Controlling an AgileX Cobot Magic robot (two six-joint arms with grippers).
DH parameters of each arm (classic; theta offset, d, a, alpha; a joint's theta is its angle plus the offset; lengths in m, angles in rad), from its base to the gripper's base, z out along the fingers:
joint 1: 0 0.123 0 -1.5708
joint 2: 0.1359 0 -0.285 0
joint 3: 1.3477 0 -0.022 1.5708
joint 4: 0 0.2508 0 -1.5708
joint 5: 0 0 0.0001 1.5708
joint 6: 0 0.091 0 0
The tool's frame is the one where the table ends.
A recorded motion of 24 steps. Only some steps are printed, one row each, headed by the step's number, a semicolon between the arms.
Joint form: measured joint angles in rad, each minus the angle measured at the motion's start. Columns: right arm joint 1, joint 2, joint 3, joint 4, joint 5, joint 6; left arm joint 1, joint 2, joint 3, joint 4, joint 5, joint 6.
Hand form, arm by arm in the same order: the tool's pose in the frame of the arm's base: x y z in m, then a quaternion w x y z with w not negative. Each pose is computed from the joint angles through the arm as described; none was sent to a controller.
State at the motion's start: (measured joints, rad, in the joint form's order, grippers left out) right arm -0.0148 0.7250 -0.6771 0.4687 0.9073 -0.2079; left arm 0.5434 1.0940 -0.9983 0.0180 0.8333 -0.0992
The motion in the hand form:
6: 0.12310 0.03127 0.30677 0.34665 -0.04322 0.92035 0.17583; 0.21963 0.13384 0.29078 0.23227 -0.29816 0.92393 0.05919
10: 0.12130 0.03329 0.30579 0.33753 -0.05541 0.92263 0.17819; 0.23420 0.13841 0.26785 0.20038 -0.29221 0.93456 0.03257
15: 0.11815 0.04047 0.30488 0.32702 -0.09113 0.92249 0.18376; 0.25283 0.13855 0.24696 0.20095 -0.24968 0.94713 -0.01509
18: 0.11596 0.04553 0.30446 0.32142 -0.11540 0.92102 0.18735; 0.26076 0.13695 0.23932 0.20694 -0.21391 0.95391 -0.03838
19: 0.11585 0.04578 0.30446 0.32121 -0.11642 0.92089 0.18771; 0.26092 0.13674 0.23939 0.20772 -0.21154 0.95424 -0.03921
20: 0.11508 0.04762 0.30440 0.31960 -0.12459 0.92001 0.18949; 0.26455 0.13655 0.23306 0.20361 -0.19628 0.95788 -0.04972
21: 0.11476 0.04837 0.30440 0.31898 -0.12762 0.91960 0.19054; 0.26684 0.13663 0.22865 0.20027 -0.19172 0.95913 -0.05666
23: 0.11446 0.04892 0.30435 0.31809 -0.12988 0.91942 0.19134; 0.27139 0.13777 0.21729 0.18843 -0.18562 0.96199 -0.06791
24: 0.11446 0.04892 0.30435 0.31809 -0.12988 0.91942 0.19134; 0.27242 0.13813 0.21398 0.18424 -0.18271 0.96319 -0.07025
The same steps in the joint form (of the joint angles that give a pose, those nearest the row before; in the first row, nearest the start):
6: 0.0007 0.0101 0.0000 0.0001 0.0235 -0.0518; 0.0011 0.2197 -0.0031 -0.0074 0.0284 0.0144
10: 0.0139 0.0101 0.0000 -0.0009 0.0425 -0.0594; 0.0010 0.3083 -0.0031 -0.0604 0.0166 0.0590
15: 0.0776 0.0102 0.0000 -0.0113 0.0539 -0.0663; 0.0022 0.3930 -0.0031 -0.2145 -0.0331 0.2399
18: 0.1257 0.0102 0.0000 -0.0204 0.0563 -0.0671; 0.0022 0.4261 -0.0041 -0.3052 -0.0478 0.3710
19: 0.1278 0.0101 0.0000 -0.0203 0.0564 -0.0672; 0.0022 0.4261 -0.0041 -0.3094 -0.0478 0.3784
20: 0.1449 0.0102 0.0000 -0.0224 0.0564 -0.0672; 0.0022 0.4496 -0.0041 -0.3430 -0.0485 0.4331
21: 0.1514 0.0101 0.0000 -0.0223 0.0564 -0.0672; 0.0022 0.4657 -0.0041 -0.3617 -0.0496 0.4562
23: 0.1562 0.0101 0.0000 -0.0224 0.0573 -0.0671; 0.0022 0.5052 -0.0041 -0.3859 -0.0528 0.4900
24: 0.1562 0.0101 0.0000 -0.0224 0.0573 -0.0671; 0.0022 0.5164 -0.0041 -0.3897 -0.0526 0.5001

